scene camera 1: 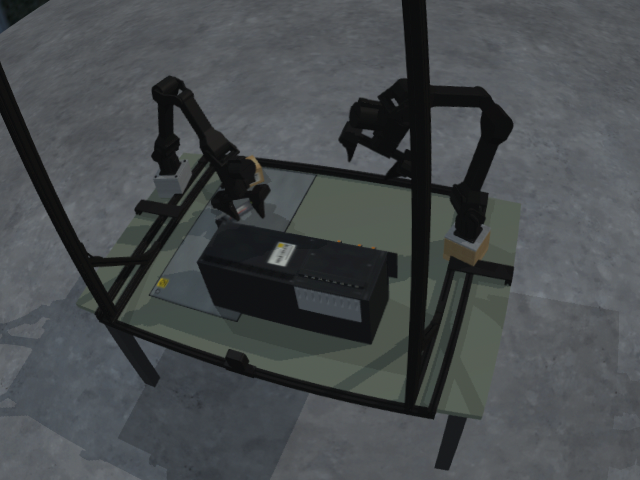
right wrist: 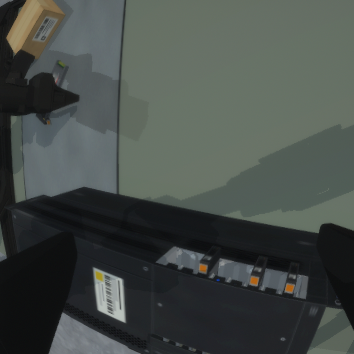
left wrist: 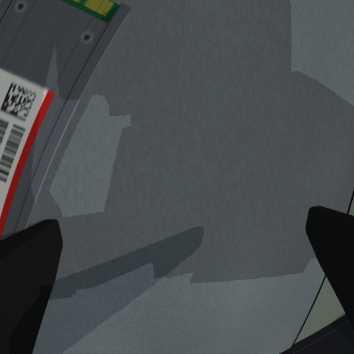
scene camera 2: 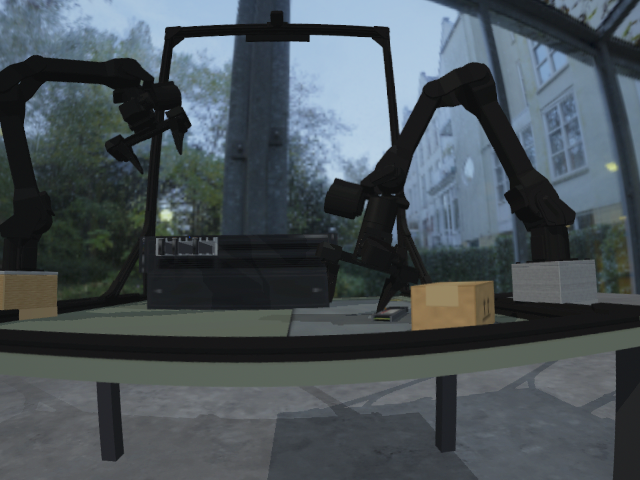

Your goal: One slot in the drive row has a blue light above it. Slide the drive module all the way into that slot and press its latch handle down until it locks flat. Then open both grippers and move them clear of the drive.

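Frame: origin at the left arm's base, x right, y ahead, z up, level; centimetres.
Seen in the pictures: left gripper, between the fingertips: (scene camera 1: pixel 251 219) (right wrist: pixel 67 99) (left wrist: pixel 187 227) (scene camera 2: pixel 354 308); right gripper, between the fingertips: (scene camera 1: pixel 367 169) (right wrist: pixel 201 243) (scene camera 2: pixel 161 163); left arm's base, origin of its link: (scene camera 1: pixel 170 169) (scene camera 2: pixel 551 261); right arm's base, origin of its link: (scene camera 1: pixel 468 231) (scene camera 2: pixel 19 271).
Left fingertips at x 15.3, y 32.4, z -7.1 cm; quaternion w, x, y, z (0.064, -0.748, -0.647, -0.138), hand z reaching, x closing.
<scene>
Pixels of each thing's top centre, then the offset from my left fingertips to it. Level surfaces: height alone.
- drive module, centre of its top: (scene camera 2: pixel 388 310) (right wrist: pixel 50 93) (scene camera 1: pixel 236 213) dy -5.6, dx -2.5, dz -0.4 cm
- black chassis, centre of its top: (right wrist: pixel 122 305) (scene camera 1: pixel 288 257) (scene camera 2: pixel 241 238) dy +20.3, dx +28.2, dz +15.9 cm
- cardboard box, centre of its top: (scene camera 2: pixel 455 283) (right wrist: pixel 22 23) (scene camera 1: pixel 240 167) dy -8.2, dx -18.5, dz +4.6 cm
- grey mat, height of its surface: dz -1.4 cm
The drive module (scene camera 1: pixel 242 210) (scene camera 2: pixel 391 313) (left wrist: pixel 22 55) (right wrist: pixel 61 71) lies flat on the grey mat, label up, with gold contacts at one end. My left gripper (scene camera 1: pixel 250 214) (scene camera 2: pixel 356 305) (left wrist: pixel 187 227) is open and empty, low over the mat; one finger overlaps the module's edge in the left wrist view, and contact cannot be told. The black chassis (scene camera 1: pixel 237 297) (scene camera 2: pixel 237 286) (right wrist: pixel 215 305) has a drive row with three orange-tipped handles. A blue light (right wrist: pixel 218 280) shows between the first two handles from the left in the right wrist view. My right gripper (scene camera 1: pixel 370 167) (scene camera 2: pixel 161 162) (right wrist: pixel 201 243) is open, high above the table.
A cardboard box (scene camera 1: pixel 255 171) (scene camera 2: pixel 452 307) (right wrist: pixel 36 30) stands beside the module and the left gripper. The grey mat (scene camera 1: pixel 178 268) (right wrist: pixel 75 165) reaches the chassis. A black frame (scene camera 1: pixel 413 206) rises around the table, and its rails run along the table edges.
</scene>
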